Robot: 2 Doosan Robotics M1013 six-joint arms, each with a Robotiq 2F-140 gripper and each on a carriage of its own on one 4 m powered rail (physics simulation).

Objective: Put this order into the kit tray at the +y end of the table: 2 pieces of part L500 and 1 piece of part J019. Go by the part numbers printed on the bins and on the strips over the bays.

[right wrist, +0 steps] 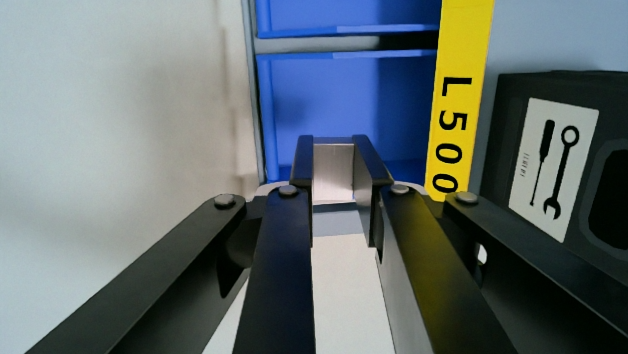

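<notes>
My right gripper point(332, 158) is shut on a silver-grey rectangular block, a part L500 point(332, 175), with one finger on each side of it. The block shows in the middle of the right wrist view, in front of a blue bin point(322, 90). A yellow strip point(464, 45) printed L500 runs along the right side of this bin. The gripper hides the lower part of the bin, and I see no other piece inside the part that shows. My left gripper, part J019 and the kit tray do not show in this view.
Another blue bin point(345, 12) shows at the top edge, past a grey divider point(310, 45). A black box point(612, 97) with a white screwdriver-and-wrench label point(575, 130) is at the right. A pale, plain surface point(125, 100) fills the left side.
</notes>
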